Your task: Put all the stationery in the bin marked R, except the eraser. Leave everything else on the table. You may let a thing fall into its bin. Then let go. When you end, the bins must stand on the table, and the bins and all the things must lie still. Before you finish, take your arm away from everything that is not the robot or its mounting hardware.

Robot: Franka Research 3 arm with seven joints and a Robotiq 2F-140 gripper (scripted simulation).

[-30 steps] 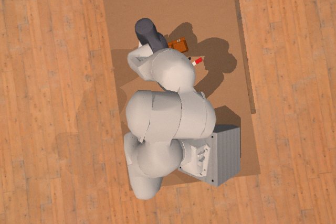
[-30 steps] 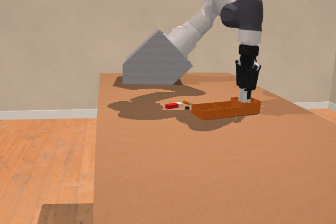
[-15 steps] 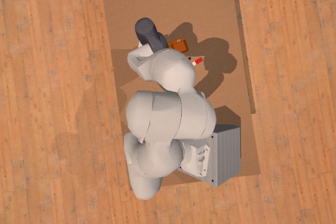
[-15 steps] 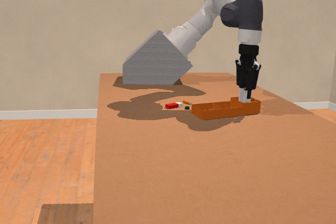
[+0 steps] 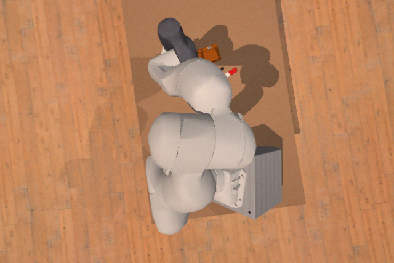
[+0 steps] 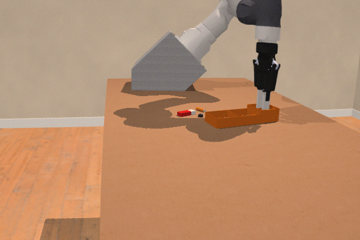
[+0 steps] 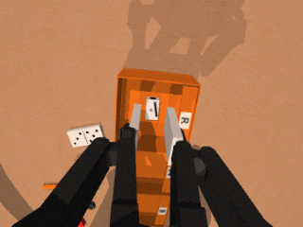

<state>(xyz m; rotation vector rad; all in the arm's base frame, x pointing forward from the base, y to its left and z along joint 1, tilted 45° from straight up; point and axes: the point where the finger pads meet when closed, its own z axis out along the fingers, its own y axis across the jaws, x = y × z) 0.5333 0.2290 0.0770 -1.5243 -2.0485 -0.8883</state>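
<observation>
Now: hand 5 cm above the small grey piece. Also, from my hand: white domino 8 cm to the right, 7 cm behind, 6 cm below; then small black piece 22 cm to the right, 7 cm below, 3 cm behind; then orange bin 8 cm to the right, 5 cm below, 3 cm ahead.
</observation>
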